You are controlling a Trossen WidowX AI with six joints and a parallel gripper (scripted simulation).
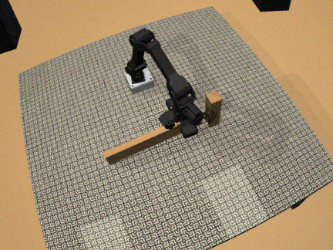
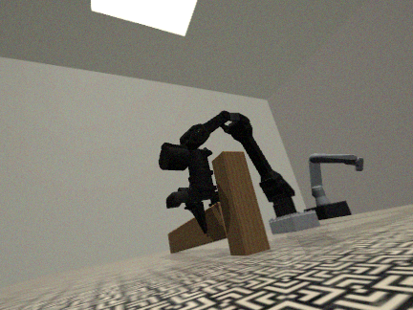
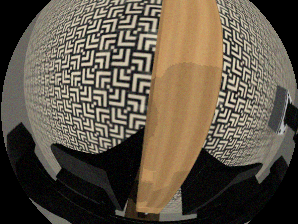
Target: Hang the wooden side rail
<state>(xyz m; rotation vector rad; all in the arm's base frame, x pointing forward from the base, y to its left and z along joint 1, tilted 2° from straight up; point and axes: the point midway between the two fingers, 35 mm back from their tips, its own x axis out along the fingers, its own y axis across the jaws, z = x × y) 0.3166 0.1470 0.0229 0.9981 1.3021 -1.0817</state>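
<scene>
Now: gripper tip 140 mm to the right of the headboard post, 40 mm below it and 30 mm past it.
</scene>
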